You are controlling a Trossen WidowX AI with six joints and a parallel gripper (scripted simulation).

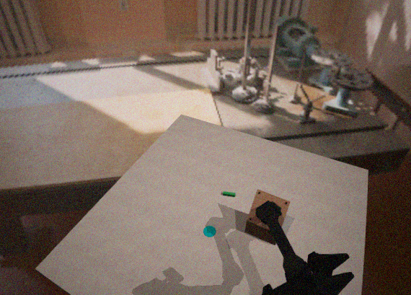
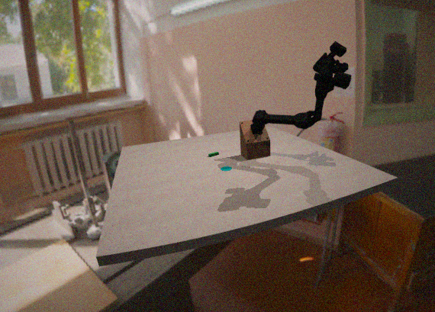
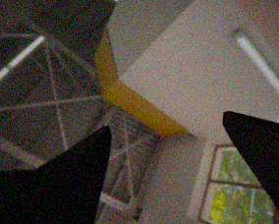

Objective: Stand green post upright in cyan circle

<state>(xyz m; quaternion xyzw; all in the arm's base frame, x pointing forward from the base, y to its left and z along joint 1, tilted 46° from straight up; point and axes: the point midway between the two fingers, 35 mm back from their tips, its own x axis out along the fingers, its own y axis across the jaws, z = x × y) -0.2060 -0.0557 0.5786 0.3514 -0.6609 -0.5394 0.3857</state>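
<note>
The green post is 52 cm ahead of my gripper tip, 45 cm to the right of it and 60 cm below it. The rest, counted from my gripper tip: cyan circle (49 cm ahead, 21 cm to the right, 60 cm below).
</note>
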